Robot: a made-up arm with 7 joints. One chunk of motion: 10 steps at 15 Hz.
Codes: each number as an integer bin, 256 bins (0 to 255) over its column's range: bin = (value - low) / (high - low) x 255, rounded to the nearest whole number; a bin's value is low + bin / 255 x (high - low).
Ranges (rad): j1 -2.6..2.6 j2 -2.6..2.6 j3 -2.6..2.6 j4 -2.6..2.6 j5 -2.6..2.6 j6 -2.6..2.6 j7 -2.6..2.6
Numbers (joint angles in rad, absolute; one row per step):
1: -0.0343 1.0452 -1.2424 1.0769 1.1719 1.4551 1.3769
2: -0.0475 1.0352 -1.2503 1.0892 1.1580 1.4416 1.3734
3: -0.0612 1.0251 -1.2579 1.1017 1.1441 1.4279 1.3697
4: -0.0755 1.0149 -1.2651 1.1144 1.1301 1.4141 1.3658
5: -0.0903 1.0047 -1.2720 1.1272 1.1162 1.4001 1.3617
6: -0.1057 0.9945 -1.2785 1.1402 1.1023 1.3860 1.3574
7: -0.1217 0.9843 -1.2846 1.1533 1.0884 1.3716 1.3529
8: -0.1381 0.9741 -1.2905 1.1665 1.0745 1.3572 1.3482
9: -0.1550 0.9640 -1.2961 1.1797 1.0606 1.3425 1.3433
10: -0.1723 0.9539 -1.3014 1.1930 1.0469 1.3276 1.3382
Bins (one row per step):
1: 126 179 67 180 185 199 195
2: 125 178 66 181 184 198 195
3: 124 178 66 182 184 198 195
4: 124 177 65 182 183 197 194
5: 123 177 65 183 182 196 194
6: 122 176 65 183 182 195 194
7: 122 176 65 184 181 195 194
8: 121 175 64 185 180 194 194
9: 120 175 64 185 180 193 193
10: 119 174 64 186 179 193 193

